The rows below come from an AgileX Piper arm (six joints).
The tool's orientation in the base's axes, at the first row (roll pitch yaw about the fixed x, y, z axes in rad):
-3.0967, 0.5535, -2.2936
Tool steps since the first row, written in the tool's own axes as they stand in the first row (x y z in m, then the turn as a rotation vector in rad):
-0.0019, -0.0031, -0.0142, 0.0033, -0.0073, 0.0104
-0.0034, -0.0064, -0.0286, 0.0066, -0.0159, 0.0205
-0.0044, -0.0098, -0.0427, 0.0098, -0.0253, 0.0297
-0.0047, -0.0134, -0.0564, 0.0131, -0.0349, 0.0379
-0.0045, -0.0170, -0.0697, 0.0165, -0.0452, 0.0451
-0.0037, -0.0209, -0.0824, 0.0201, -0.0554, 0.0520
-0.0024, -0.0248, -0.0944, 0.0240, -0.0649, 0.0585
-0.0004, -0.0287, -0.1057, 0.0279, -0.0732, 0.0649
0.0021, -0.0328, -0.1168, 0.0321, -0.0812, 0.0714
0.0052, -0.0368, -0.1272, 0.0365, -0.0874, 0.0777
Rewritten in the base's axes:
-0.0021, -0.0061, 0.0132, 0.0075, -0.0033, -0.0103
-0.0043, -0.0126, 0.0263, 0.0158, -0.0075, -0.0203
-0.0066, -0.0194, 0.0390, 0.0244, -0.0126, -0.0294
-0.0090, -0.0266, 0.0509, 0.0327, -0.0182, -0.0378
-0.0116, -0.0340, 0.0622, 0.0411, -0.0248, -0.0453
-0.0140, -0.0418, 0.0728, 0.0491, -0.0315, -0.0526
-0.0164, -0.0497, 0.0824, 0.0564, -0.0380, -0.0599
-0.0190, -0.0577, 0.0911, 0.0627, -0.0438, -0.0670
-0.0216, -0.0661, 0.0994, 0.0687, -0.0496, -0.0745
-0.0244, -0.0746, 0.1068, 0.0732, -0.0543, -0.0819

